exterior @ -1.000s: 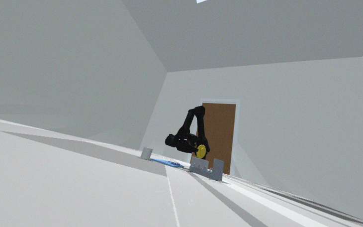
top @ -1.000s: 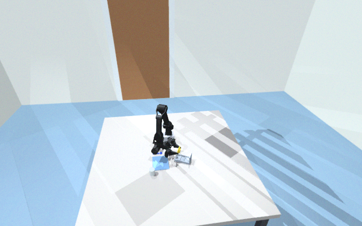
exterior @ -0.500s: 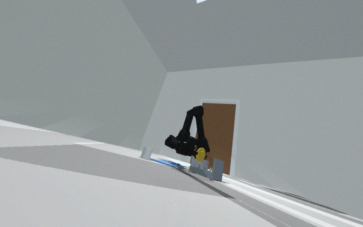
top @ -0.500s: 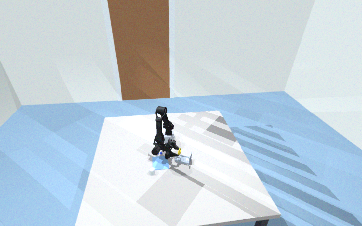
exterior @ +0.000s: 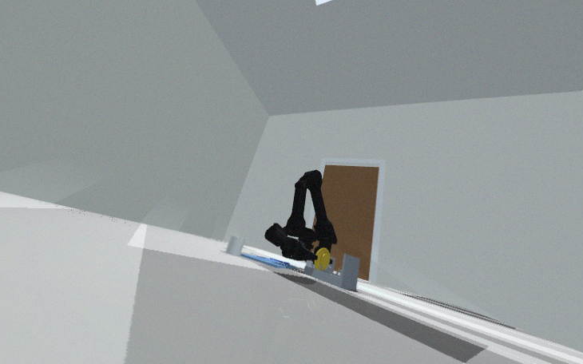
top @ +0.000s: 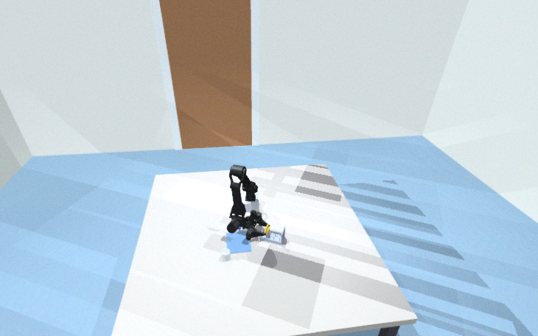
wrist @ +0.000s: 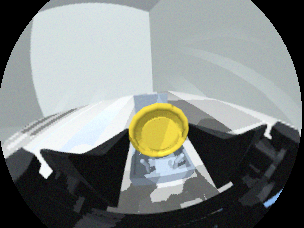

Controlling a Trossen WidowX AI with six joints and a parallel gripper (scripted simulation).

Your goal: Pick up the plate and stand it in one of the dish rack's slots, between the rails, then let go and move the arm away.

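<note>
Right now my gripper tip is 10 mm short of the grey dish rack, 20 mm to the right of it and 30 mm above it. The rest, counted from my gripper tip: light blue mat 50 mm ahead, 160 mm to the right, 50 mm below; then yellow plate 10 mm to the right; then blue spoon 60 mm behind, 190 mm to the right, 50 mm below.
</note>
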